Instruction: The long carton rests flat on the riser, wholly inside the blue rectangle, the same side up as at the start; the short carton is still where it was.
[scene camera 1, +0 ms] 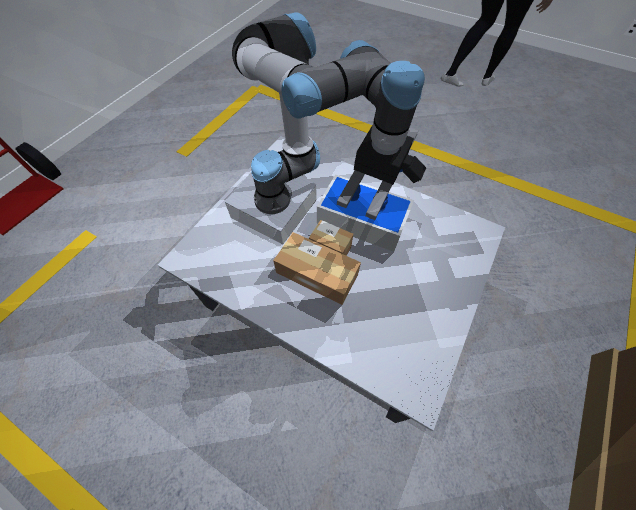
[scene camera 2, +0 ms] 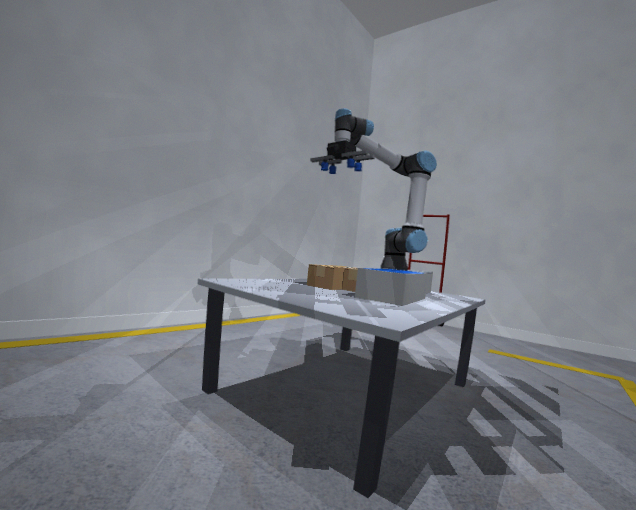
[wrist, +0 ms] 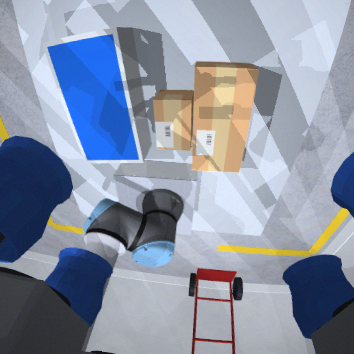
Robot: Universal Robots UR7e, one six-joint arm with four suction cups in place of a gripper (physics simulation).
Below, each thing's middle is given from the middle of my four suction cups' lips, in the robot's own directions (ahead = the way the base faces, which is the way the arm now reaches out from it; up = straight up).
I see my suction cup 51 cm above the grey riser (scene camera 2: 398, 287), 28 cm to the right of it and 8 cm past it.
